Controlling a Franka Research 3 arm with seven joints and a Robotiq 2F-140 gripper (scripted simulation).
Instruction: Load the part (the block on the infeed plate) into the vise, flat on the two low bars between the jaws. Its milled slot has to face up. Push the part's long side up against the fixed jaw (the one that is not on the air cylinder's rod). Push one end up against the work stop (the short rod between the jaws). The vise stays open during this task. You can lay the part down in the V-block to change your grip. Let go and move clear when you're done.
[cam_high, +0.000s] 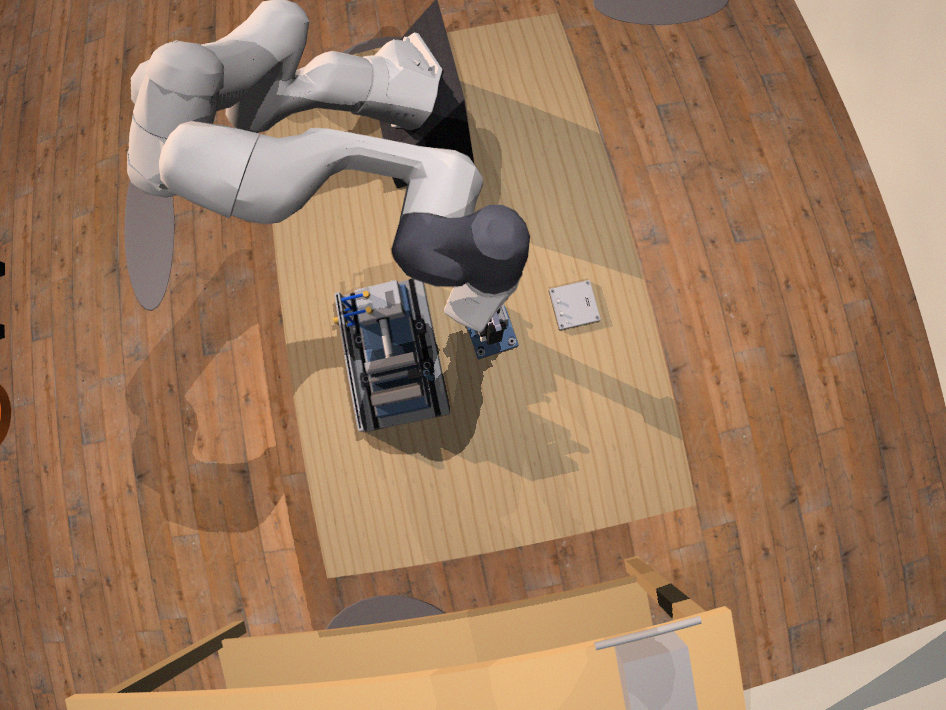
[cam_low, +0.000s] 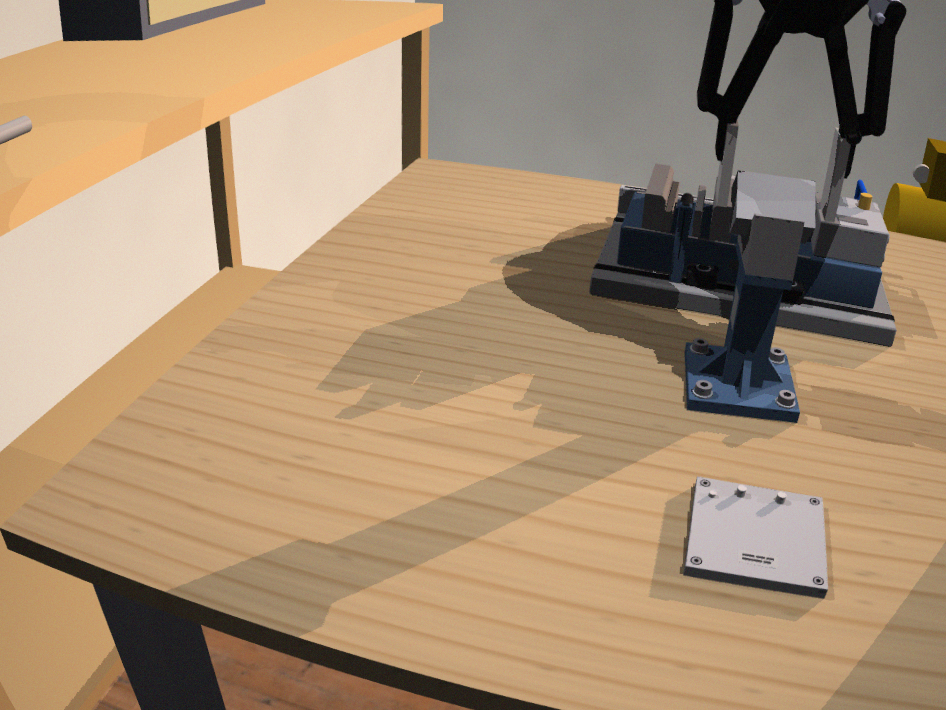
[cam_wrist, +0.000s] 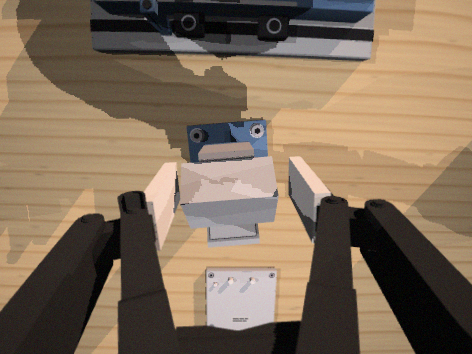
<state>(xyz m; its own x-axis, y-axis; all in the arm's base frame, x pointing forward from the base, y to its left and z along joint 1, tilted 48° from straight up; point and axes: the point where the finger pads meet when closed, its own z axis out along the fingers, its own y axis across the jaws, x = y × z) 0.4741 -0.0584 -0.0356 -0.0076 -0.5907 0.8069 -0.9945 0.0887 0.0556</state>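
Now: the part 30 mm below my hand. The rest, counted from my hand: work stop 60 mm ahead, 160 mm to the right, 90 mm below; v-block post 10 mm to the left, 120 mm below; work stop post 60 mm ahead, 140 mm to the right, 120 mm below.
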